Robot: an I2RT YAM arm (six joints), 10 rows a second.
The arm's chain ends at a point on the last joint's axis. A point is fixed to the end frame.
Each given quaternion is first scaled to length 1.
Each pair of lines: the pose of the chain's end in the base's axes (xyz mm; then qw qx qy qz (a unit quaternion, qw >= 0)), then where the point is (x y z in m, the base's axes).
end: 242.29 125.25 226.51 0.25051 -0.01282 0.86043 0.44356
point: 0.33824 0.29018 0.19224
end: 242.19 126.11 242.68 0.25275 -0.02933 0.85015 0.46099
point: 0.33293 0.29529 0.21574
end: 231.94 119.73 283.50 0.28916 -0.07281 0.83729 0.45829
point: 0.31840 0.29214 0.26406
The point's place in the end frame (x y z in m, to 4 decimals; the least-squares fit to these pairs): -0.0357 0.0506 0.1837
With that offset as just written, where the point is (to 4 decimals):
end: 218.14 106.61 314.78 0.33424 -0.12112 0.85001 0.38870
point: 0.3083 0.2748 0.2806
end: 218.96 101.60 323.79 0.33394 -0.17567 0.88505 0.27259
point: 0.3105 0.2563 0.2514
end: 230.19 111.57 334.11 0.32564 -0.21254 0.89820 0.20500
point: 0.3205 0.2553 0.2404
